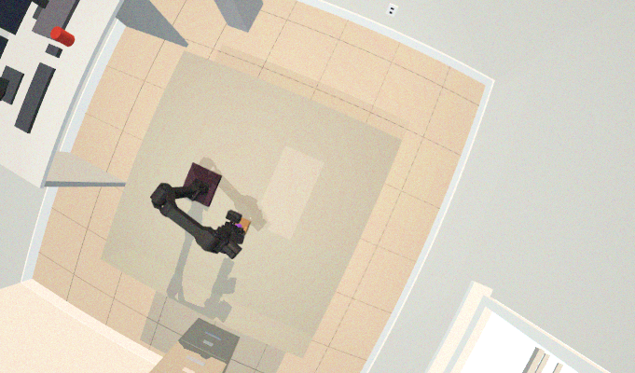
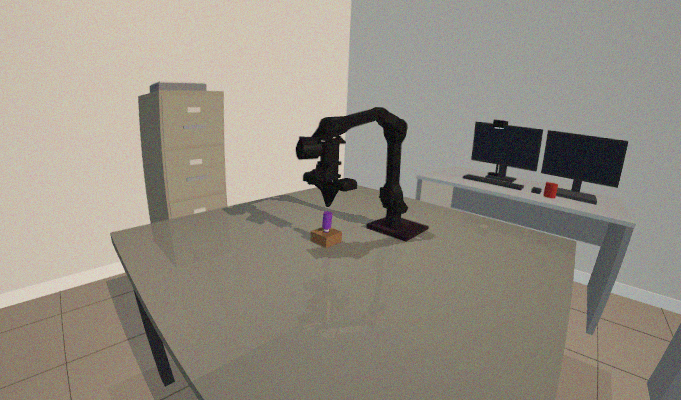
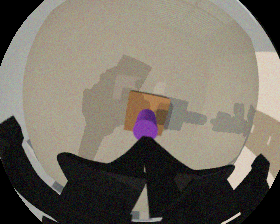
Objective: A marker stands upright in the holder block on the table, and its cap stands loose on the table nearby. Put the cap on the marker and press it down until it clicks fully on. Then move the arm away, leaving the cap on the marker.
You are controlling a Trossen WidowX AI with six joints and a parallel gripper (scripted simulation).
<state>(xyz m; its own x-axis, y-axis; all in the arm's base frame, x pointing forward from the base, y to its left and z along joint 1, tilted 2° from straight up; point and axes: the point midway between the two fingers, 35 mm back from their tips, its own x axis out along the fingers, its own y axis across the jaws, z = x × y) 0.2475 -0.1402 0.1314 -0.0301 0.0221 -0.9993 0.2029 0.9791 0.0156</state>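
The purple cap is 5 cm below my gripper tip. Also, from my gripper tip: purple marker (6 cm below).
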